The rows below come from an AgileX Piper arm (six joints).
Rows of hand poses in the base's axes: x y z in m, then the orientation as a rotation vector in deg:
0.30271 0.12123 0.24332 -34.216 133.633 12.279
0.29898 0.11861 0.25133 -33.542 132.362 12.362
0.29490 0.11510 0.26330 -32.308 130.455 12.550
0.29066 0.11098 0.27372 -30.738 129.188 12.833
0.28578 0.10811 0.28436 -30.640 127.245 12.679
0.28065 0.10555 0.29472 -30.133 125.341 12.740
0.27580 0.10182 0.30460 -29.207 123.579 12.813
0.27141 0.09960 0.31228 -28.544 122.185 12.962
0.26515 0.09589 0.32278 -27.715 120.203 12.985
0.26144 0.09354 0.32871 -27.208 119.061 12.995
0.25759 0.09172 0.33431 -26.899 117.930 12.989
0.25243 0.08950 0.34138 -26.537 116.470 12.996
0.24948 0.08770 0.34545 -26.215 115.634 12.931
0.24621 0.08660 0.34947 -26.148 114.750 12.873
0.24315 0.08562 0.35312 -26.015 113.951 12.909
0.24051 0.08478 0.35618 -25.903 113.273 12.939
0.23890 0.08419 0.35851 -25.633 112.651 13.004
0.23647 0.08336 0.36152 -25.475 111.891 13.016
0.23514 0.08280 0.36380 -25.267 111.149 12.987
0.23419 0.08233 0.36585 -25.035 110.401 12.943
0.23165 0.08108 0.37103 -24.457 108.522 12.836
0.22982 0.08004 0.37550 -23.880 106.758 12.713
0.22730 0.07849 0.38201 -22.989 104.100 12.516
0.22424 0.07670 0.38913 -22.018 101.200 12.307
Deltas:
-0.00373 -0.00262 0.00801 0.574 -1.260 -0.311
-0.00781 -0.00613 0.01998 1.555 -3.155 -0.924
-0.01205 -0.01025 0.03040 2.562 -4.443 -1.836
-0.01693 -0.01312 0.04104 2.957 -6.339 -1.725
-0.02206 -0.01568 0.05140 3.626 -8.182 -1.854
-0.02691 -0.01941 0.06128 4.410 -9.924 -2.308
-0.03130 -0.02163 0.06896 5.075 -11.271 -2.591
-0.03756 -0.02534 0.07946 5.853 -13.222 -2.966
-0.04127 -0.02769 0.08539 6.310 -14.349 -3.207
-0.04512 -0.02951 0.09099 6.687 -15.452 -3.304
-0.05028 -0.03173 0.09806 7.175 -16.869 -3.397
-0.05323 -0.03353 0.10213 7.442 -17.708 -3.559
-0.05650 -0.03463 0.10615 7.641 -18.570 -3.517
-0.05956 -0.03561 0.10980 7.910 -19.331 -3.507
-0.06220 -0.03645 0.11286 8.138 -19.977 -3.498
-0.06381 -0.03704 0.11519 8.433 -20.573 -3.607
-0.06624 -0.03787 0.11820 8.684 -21.305 -3.628
-0.06757 -0.03843 0.12048 8.918 -22.035 -3.703
-0.06852 -0.03890 0.12253 9.151 -22.777 -3.800
-0.07106 -0.04015 0.12771 9.737 -24.639 -4.041
-0.07289 -0.04119 0.13218 10.283 -26.394 -4.301
-0.07541 -0.04274 0.13869 11.106 -29.044 -4.717
-0.07847 -0.04453 0.14581 12.012 -31.932 -5.172

